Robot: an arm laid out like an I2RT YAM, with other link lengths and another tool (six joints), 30 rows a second.
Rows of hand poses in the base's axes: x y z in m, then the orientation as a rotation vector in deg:
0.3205, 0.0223, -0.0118, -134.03, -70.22, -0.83
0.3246, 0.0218, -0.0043, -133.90, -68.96, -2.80
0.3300, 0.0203, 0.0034, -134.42, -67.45, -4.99
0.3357, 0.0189, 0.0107, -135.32, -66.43, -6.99
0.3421, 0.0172, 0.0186, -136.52, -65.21, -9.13
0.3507, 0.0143, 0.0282, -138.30, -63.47, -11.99
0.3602, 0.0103, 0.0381, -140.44, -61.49, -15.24
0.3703, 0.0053, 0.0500, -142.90, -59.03, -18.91
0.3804, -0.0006, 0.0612, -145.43, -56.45, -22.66
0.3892, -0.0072, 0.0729, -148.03, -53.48, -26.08
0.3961, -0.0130, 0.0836, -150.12, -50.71, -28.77
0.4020, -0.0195, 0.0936, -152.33, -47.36, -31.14
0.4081, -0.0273, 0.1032, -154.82, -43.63, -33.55
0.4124, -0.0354, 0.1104, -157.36, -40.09, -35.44
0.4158, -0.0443, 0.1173, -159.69, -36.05, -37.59
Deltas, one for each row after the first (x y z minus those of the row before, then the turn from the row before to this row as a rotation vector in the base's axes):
0.0041, -0.0005, 0.0075, 1.17, -0.76, -1.11
0.0054, -0.0015, 0.0077, 0.76, -1.04, -1.53
0.0057, -0.0014, 0.0073, 0.18, -1.21, -1.32
0.0064, -0.0017, 0.0079, 0.00, -1.33, -1.57
0.0086, -0.0029, 0.0096, -0.17, -1.81, -2.22
0.0095, -0.0040, 0.0099, -0.38, -2.11, -2.54
0.0101, -0.0050, 0.0119, -0.50, -2.35, -2.99
0.0101, -0.0059, 0.0112, -0.63, -2.40, -3.07
0.0088, -0.0066, 0.0117, -0.73, -2.11, -3.25
0.0069, -0.0058, 0.0107, -0.55, -1.58, -2.81
0.0059, -0.0065, 0.0100, -0.56, -1.28, -3.13
0.0061, -0.0078, 0.0096, -0.79, -1.29, -3.44
0.0043, -0.0081, 0.0072, -1.03, -0.98, -3.25
0.0034, -0.0089, 0.0069, -0.79, -1.10, -3.48

